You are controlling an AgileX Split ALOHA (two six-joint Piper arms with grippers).
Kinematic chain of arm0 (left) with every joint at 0, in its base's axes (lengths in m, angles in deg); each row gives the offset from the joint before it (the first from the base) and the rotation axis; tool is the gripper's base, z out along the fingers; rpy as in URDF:
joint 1: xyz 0 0 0.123 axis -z
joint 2: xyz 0 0 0 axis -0.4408 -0.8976 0
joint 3: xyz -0.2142 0.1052 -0.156 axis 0.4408 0.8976 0
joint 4: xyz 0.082 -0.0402 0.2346 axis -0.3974 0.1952 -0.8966
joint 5: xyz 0 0 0 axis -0.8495 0.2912 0.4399
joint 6: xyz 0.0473 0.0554 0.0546 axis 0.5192 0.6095 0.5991
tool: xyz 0 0 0 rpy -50.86 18.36 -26.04
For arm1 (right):
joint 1: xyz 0 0 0.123 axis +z
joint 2: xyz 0 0 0 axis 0.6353 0.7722 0
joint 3: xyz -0.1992 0.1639 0.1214 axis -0.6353 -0.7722 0
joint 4: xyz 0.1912 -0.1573 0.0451 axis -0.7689 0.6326 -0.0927
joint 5: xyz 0 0 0 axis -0.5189 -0.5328 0.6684
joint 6: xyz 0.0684 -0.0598 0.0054 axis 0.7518 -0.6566 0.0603
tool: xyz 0 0 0 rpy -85.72 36.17 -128.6
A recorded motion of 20 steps. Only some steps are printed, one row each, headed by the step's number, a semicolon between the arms.
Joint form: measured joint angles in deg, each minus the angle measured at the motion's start. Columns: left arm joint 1, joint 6, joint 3, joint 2, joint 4, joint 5; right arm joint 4, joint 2, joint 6, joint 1, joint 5, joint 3.
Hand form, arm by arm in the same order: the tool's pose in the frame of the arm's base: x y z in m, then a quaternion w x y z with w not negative. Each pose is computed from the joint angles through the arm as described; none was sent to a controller.
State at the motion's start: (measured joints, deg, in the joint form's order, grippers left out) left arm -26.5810 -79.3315 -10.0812 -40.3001 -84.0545 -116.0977; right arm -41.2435 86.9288 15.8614 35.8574 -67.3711 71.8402
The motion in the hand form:
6: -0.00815 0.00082 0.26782 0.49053 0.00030 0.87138 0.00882; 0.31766 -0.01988 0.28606 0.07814 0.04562 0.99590 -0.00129
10: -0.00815 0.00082 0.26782 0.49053 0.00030 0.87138 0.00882; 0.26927 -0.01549 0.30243 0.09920 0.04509 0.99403 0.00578
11: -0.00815 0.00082 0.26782 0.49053 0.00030 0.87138 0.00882; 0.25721 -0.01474 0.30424 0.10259 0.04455 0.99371 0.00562
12: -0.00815 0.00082 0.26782 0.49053 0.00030 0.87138 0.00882; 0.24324 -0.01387 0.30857 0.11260 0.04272 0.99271 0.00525
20: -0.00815 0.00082 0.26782 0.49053 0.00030 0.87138 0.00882; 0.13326 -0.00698 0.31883 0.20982 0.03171 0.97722 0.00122
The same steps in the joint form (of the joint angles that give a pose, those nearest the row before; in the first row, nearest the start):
6: 0.00 0.00 0.00 0.00 0.00 0.00; -0.93 -11.22 -2.49 0.00 0.00 -12.60
10: 0.00 0.00 0.00 0.00 0.00 0.00; -1.83 -21.98 -2.77 0.00 0.00 -20.96
11: 0.00 0.00 0.00 0.00 0.00 0.00; -1.83 -24.56 -2.82 0.00 -0.05 -23.09
12: 0.00 0.00 0.00 0.00 0.00 0.00; -1.83 -27.79 -3.02 0.00 -0.06 -25.17
20: 0.00 0.00 0.00 0.00 0.00 0.00; -1.83 -54.48 -4.15 0.00 0.40 -41.03

